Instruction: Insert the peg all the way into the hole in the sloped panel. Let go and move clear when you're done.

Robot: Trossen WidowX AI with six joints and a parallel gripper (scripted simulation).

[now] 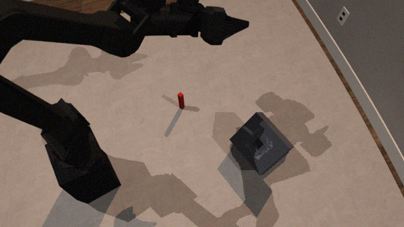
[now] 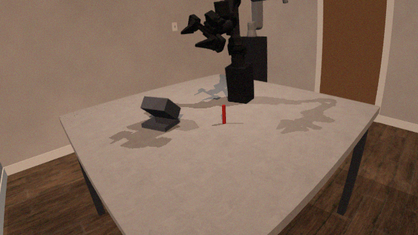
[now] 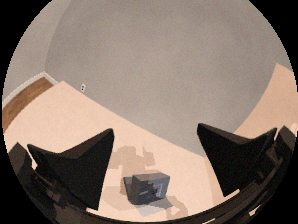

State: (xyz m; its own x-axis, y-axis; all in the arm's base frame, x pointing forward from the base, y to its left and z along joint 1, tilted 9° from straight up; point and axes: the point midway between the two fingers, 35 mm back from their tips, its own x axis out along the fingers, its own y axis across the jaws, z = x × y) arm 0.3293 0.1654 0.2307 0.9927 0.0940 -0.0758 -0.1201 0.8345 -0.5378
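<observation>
My hand is 10 cm past the red peg, 1 cm to the right of it and 33 cm above it. Round my hand: dark base plate 12 cm ahead, 16 cm to the right, 36 cm below.
</observation>
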